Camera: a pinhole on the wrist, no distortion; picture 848 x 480 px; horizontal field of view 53.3 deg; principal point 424.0 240.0 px. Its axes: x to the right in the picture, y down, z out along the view. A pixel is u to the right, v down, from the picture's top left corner.
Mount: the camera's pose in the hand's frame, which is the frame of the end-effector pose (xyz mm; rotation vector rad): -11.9 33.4 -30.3 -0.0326 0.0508 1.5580
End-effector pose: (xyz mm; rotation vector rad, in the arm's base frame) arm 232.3 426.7 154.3 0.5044 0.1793 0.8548
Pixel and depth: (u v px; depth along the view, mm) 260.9 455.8 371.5
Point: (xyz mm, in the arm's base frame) 297.3 217.0 441.0
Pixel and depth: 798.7 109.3 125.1
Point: 206.1 453.9 281.1
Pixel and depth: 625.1 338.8 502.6
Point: 231.7 313.2 644.8
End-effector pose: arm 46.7 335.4 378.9 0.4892 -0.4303 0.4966
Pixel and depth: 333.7 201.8 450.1
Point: -61.0 120.4 725.4
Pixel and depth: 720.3 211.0 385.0
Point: -142.8 296.9 723.1
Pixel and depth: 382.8 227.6 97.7
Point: 2.8 322.0 439.5
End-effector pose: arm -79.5 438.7 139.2 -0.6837 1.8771 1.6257
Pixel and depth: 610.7 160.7 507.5
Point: -191.2 926.7 178.8
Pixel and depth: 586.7 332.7 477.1
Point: -107.4 897.9 237.8
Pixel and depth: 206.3 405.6 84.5
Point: -66.5 496.3 164.1
